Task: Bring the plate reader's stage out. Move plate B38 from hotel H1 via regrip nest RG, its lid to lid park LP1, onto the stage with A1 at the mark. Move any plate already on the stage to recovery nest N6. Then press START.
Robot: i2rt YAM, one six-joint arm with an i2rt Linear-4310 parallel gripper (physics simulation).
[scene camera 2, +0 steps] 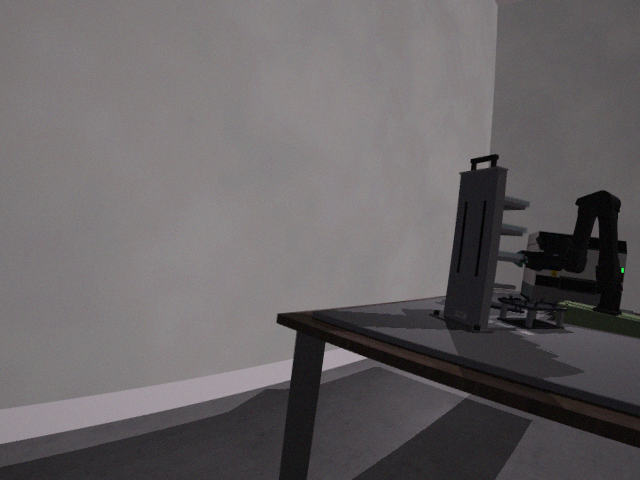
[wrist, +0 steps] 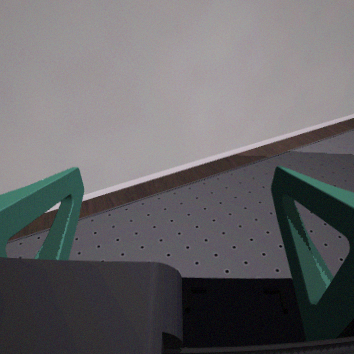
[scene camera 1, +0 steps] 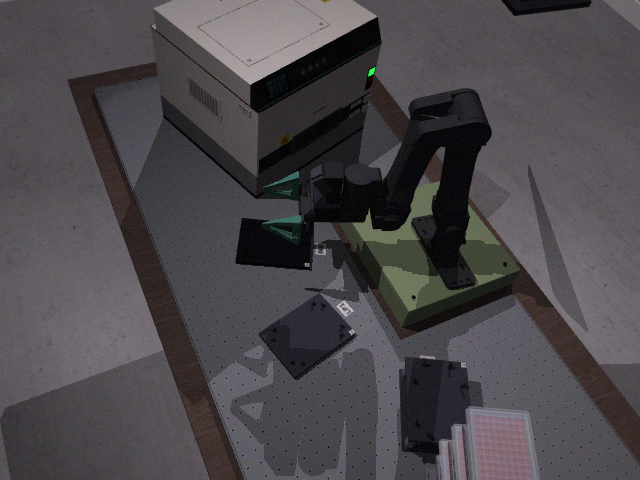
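Where they show: gripper, fingertip midpoint: (wrist: pixel 177 177) (scene camera 1: pixel 262 207); arm's base at its link origin: (scene camera 2: pixel 607 312) (scene camera 1: pixel 441 251).
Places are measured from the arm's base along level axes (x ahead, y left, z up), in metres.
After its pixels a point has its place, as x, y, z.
Note:
My gripper (scene camera 1: pixel 264 206) @[0.389, -0.114, 0.138] (wrist: pixel 177 177) @[0.389, -0.114, 0.138] is open and empty, level above nest N6 (scene camera 1: pixel 273 254) @[0.360, -0.111, -0.035] (wrist: pixel 235 312) @[0.387, -0.159, -0.035], near the plate reader's front lower corner. The plate reader (scene camera 1: pixel 206 103) @[0.429, -0.440, 0.133] has a green light lit; no stage shows outside its front. Lid park LP1 (scene camera 1: pixel 310 338) @[0.344, 0.107, -0.037] lies bare on the table. A raised black nest (scene camera 1: pixel 438 400) @[0.164, 0.317, 0.013] (scene camera 2: pixel 532 305) @[0.153, 0.360, 0.013] stands beside the hotel; its label is unreadable. The hotel (scene camera 2: pixel 475 248) @[0.248, 0.584, 0.150] holds several pink plates (scene camera 1: pixel 498 444) @[0.233, 0.473, 0.296], cut off at the lower edge in scene camera 1's view. Which plate is B38 cannot be read. The START button cannot be made out.
The arm stands on a green base block (scene camera 1: pixel 392 253) @[0.114, -0.021, 0.005] (scene camera 2: pixel 594 320) @[0.021, 0.113, -0.023] at the table's right side. The perforated table top (scene camera 1: pixel 206 289) @[0.520, -0.068, -0.047] has a brown wooden edge (scene camera 1: pixel 155 289) @[0.623, -0.104, -0.060]. The hotel's tall back panel and top handle (scene camera 2: pixel 484 158) @[0.256, 0.571, 0.386] rise near a table corner in scene camera 2's view.

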